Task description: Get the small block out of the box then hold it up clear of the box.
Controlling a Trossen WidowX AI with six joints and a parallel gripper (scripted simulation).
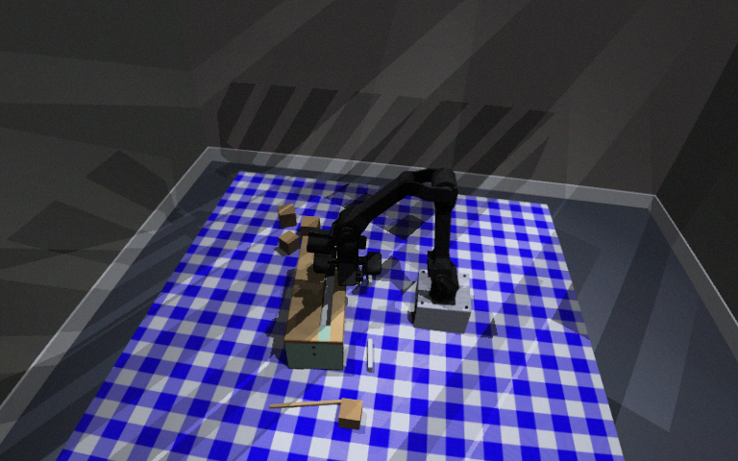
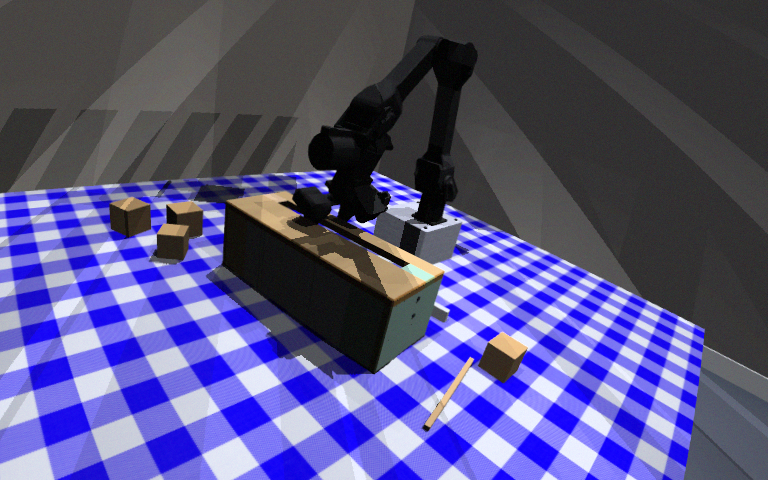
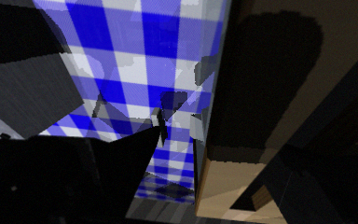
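My gripper tip is 5 cm short of the bluish-grey block and 2 cm to the left of it. The rest, counted from my gripper tip: thin brown stick (5 cm ahead, 37 cm to the left, 8 cm below).
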